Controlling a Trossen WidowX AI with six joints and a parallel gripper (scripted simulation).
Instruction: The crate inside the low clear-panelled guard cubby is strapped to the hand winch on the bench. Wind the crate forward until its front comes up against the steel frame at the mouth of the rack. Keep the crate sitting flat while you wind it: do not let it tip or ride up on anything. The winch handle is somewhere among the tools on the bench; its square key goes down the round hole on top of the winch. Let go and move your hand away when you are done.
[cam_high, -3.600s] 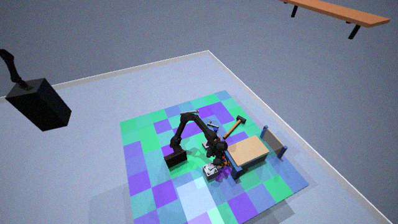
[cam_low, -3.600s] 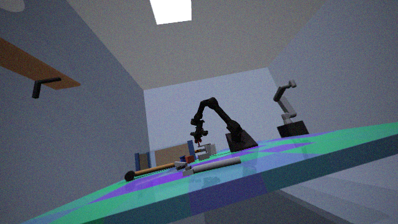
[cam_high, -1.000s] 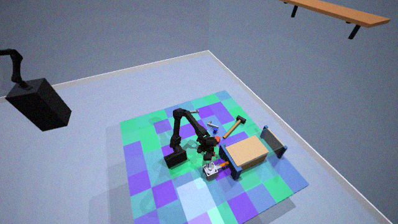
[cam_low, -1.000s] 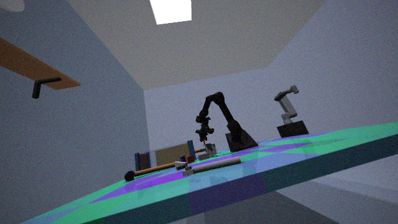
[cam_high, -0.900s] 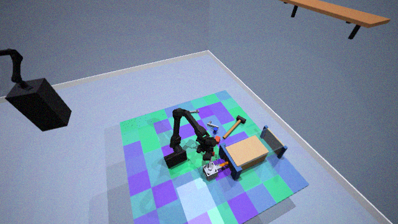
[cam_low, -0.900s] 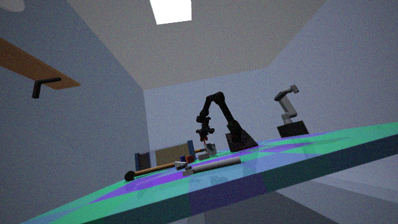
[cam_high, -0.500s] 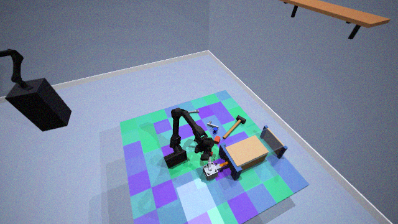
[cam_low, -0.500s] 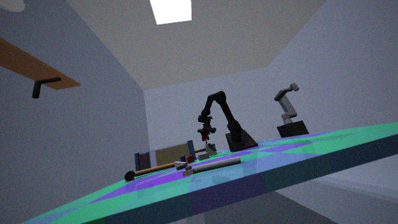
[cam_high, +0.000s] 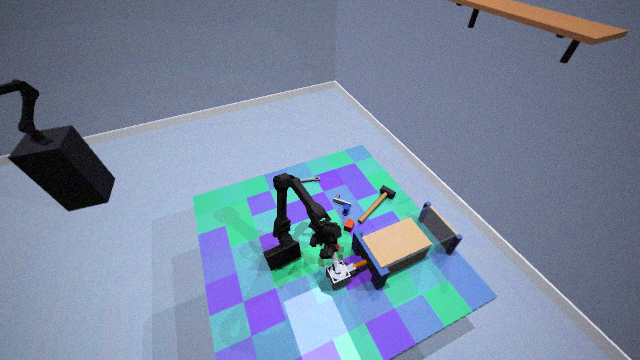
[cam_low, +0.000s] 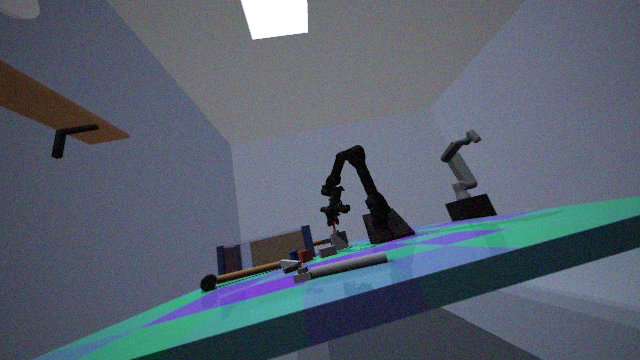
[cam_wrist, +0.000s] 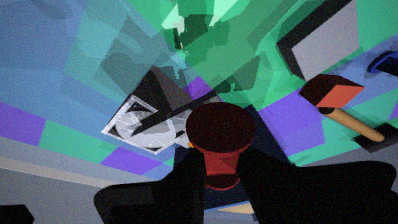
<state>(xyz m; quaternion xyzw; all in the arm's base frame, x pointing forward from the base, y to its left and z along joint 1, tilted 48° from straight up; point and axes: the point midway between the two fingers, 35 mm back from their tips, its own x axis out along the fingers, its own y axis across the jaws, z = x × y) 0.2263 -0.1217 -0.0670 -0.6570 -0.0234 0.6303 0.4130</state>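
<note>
The red-knobbed crank handle lies 2 cm behind my gripper tip, 3 cm to the right of it and 3 cm below it. From my gripper tip the other things lie so: blue steel frame: 14 cm ahead, 8 cm to the right, 3 cm below; dark red knob: 1 cm behind, 1 cm to the left; grey hand winch: 4 cm behind, 10 cm to the right, 10 cm below.
</note>
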